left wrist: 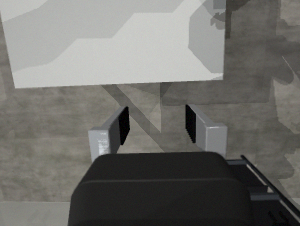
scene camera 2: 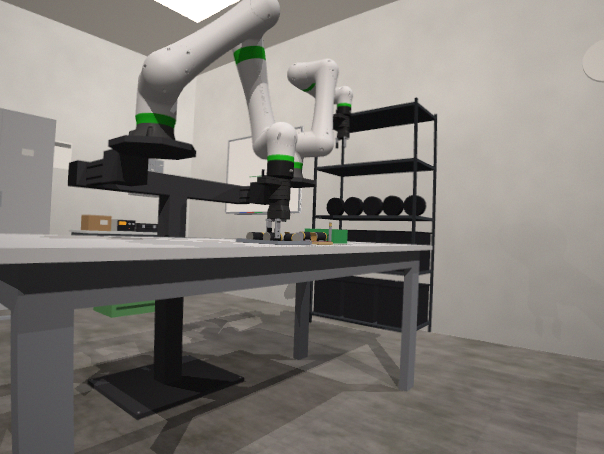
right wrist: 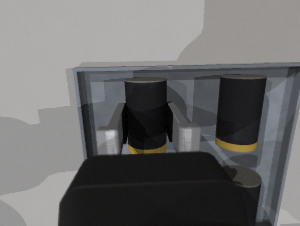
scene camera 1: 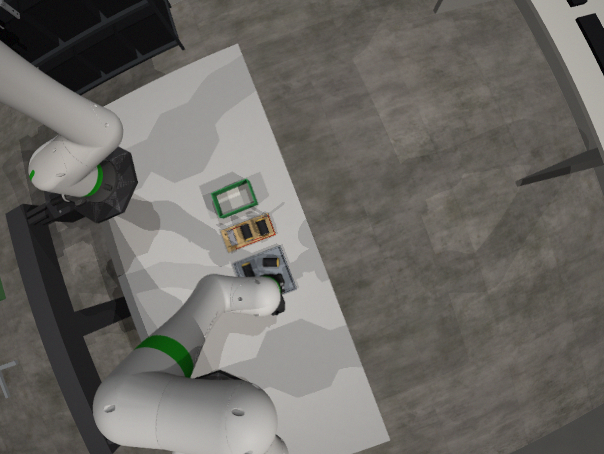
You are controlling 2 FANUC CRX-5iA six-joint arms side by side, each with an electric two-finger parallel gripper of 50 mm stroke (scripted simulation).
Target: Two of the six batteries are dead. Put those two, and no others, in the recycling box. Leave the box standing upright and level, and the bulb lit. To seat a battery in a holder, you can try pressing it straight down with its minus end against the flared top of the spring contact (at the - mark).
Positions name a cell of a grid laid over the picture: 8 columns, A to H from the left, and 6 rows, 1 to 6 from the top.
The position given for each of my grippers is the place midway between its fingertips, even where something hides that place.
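Grey tray (scene camera 1: D4) visible; in the left wrist view the tray is out of frame. My left gripper (left wrist: E4) is visible, and so is my right gripper (scene camera 2: D4), (right wrist: D4).
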